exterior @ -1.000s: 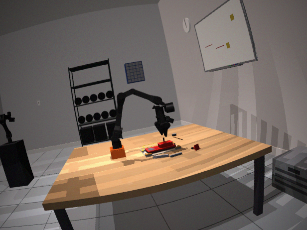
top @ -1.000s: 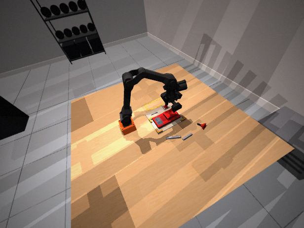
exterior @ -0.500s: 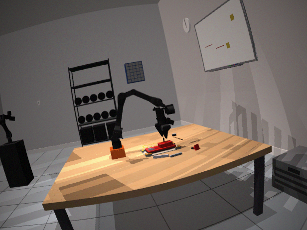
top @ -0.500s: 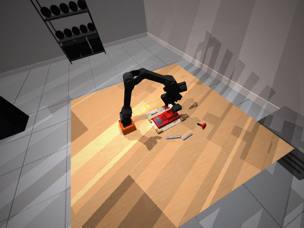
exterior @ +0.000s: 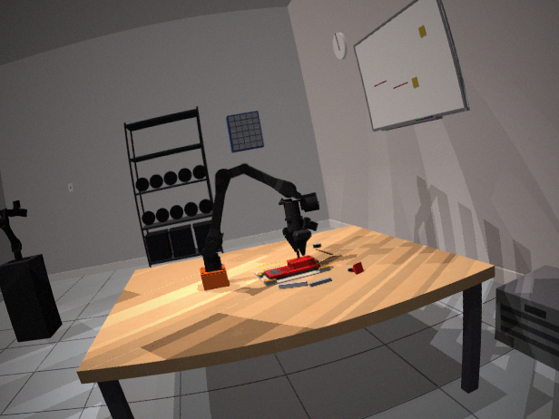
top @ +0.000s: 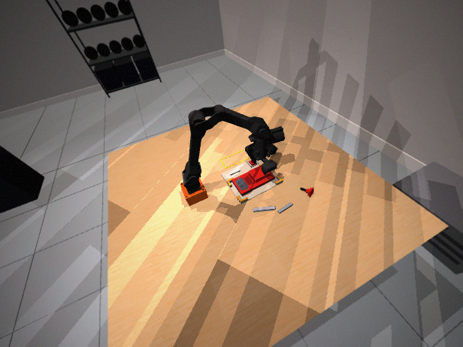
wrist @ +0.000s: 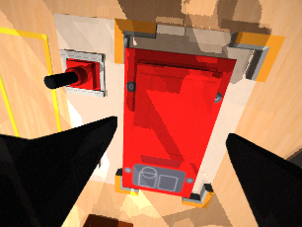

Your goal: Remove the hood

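Now: the hood 30 mm below my gripper tip. Also, from my gripper tip: black wheel 180 mm ahead, 360 mm to the left, 60 mm below.
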